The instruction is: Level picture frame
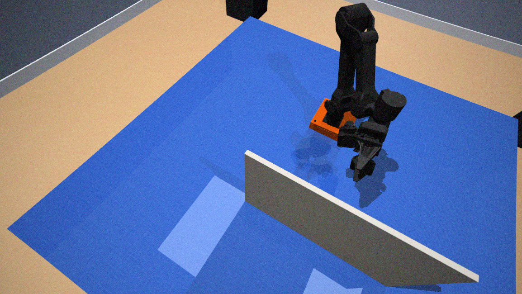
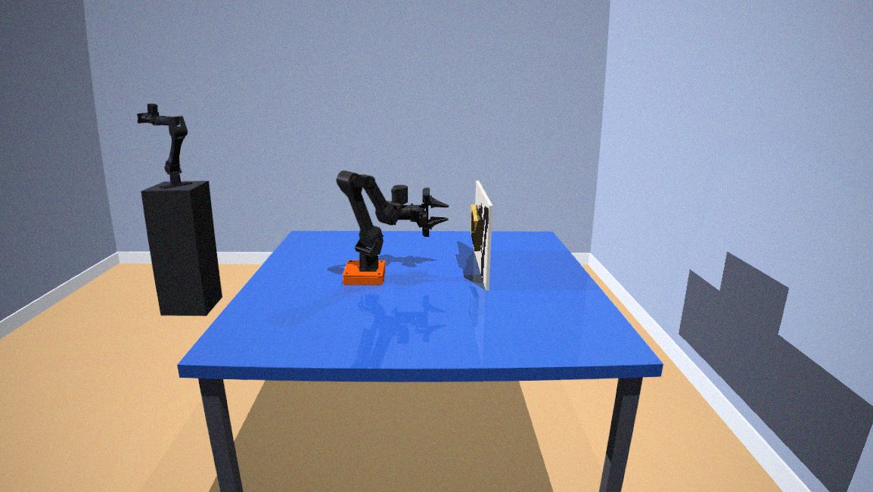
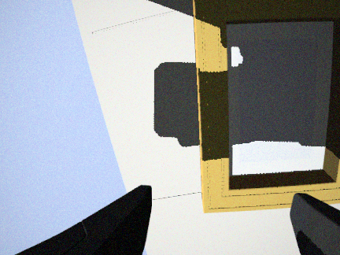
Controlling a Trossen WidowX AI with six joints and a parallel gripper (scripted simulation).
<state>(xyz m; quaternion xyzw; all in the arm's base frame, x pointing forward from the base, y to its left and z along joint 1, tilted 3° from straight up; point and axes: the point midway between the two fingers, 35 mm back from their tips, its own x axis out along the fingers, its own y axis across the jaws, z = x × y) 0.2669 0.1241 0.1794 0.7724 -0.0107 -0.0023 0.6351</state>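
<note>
The picture frame is 11 cm ahead of my gripper tip, 1 cm to the right of it and 6 cm below it. The rest, counted from my gripper tip: wall panel (12 cm ahead, 1 cm to the right, 7 cm below).
</note>
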